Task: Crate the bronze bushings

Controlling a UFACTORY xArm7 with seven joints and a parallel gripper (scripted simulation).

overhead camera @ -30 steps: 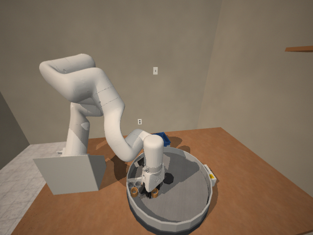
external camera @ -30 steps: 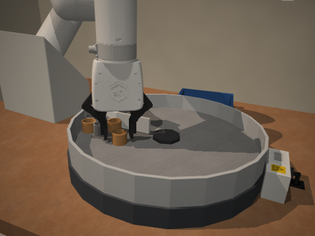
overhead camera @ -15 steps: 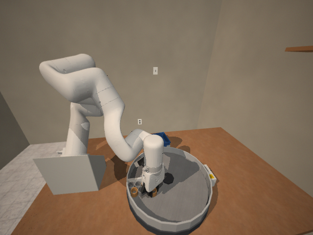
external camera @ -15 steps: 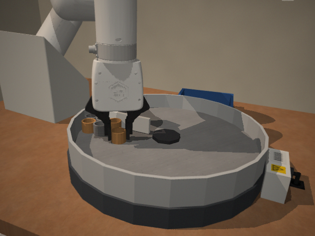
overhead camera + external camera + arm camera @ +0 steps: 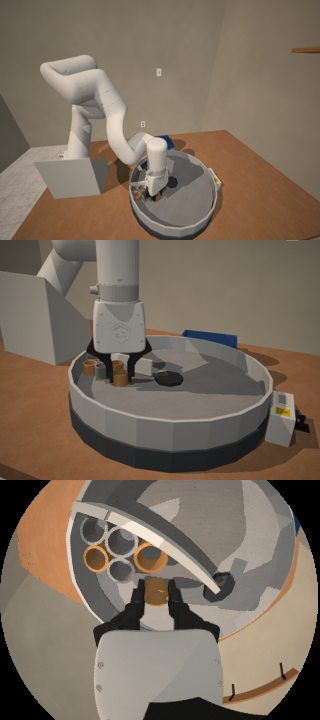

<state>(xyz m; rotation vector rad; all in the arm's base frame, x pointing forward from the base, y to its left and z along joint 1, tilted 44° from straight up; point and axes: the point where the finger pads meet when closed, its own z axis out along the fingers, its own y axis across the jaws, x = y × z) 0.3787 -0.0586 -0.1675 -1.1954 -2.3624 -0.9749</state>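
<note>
The blue crate lies 430 mm to the left of my hand, 70 mm ahead of it and 60 mm below it. Also, from my hand: turning table 90 mm ahead, 60 mm to the left, 30 mm below.
</note>
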